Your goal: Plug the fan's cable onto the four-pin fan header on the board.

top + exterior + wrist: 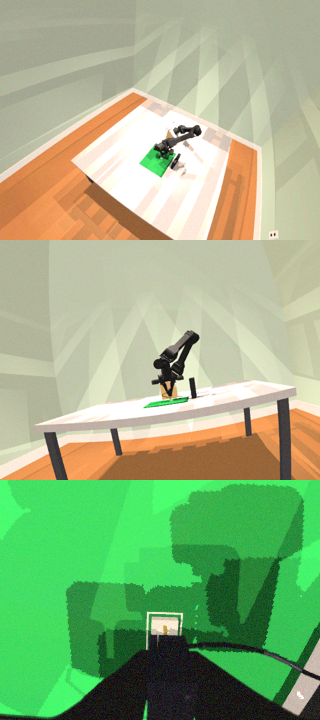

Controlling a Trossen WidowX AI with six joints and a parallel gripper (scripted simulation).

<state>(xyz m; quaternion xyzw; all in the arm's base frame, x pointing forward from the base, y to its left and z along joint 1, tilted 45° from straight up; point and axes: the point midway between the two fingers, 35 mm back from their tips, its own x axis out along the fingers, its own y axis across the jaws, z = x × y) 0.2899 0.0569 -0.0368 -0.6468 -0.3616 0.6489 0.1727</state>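
The black fan plug is 10 mm ahead of my gripper tip and 10 mm above it. From my gripper tip the other things lie so: green board (60 mm below, 40 mm ahead, 20 mm to the right); fan header (40 mm below, 10 mm ahead); black fan (140 mm to the left, 20 mm above, 10 mm ahead).
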